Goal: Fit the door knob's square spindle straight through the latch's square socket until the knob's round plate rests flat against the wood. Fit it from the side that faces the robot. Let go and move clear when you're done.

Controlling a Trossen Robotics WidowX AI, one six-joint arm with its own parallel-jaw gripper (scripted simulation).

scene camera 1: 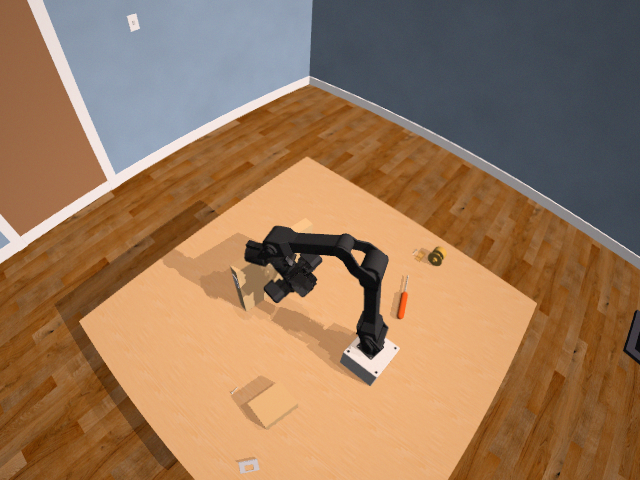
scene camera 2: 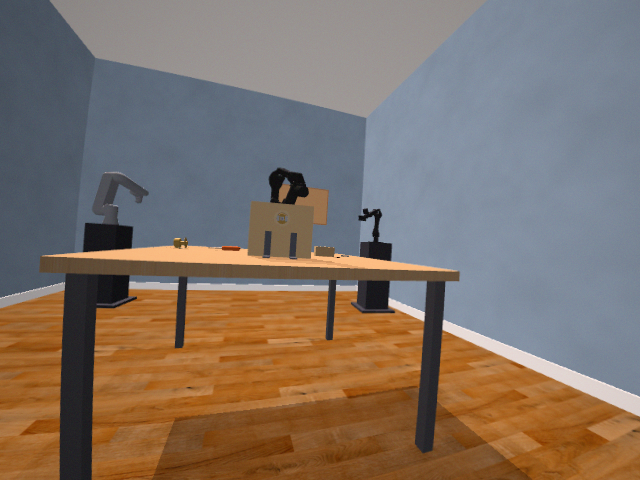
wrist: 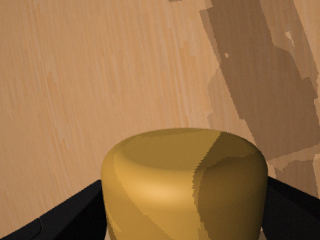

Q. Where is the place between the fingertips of my gripper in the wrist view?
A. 182, 188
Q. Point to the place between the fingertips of my gripper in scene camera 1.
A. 300, 284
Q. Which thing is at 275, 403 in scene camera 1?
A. A small wood block.
